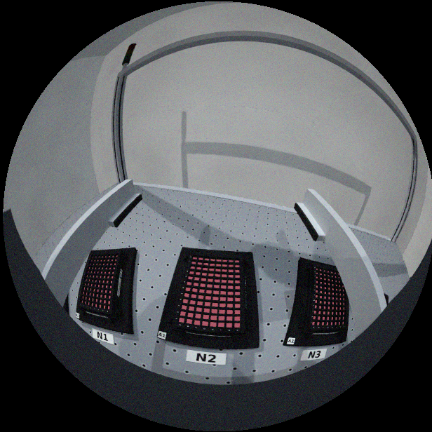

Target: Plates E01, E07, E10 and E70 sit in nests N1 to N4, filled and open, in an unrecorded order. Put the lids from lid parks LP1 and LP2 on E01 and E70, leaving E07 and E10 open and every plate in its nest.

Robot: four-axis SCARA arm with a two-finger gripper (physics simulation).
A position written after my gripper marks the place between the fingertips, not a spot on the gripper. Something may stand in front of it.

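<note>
My gripper (216, 189) is visible. Also visible to me: a grey post (115, 105), a black nest N1 (125, 323), a black nest n2 (251, 340) and a black nest n3 (297, 315).
</note>
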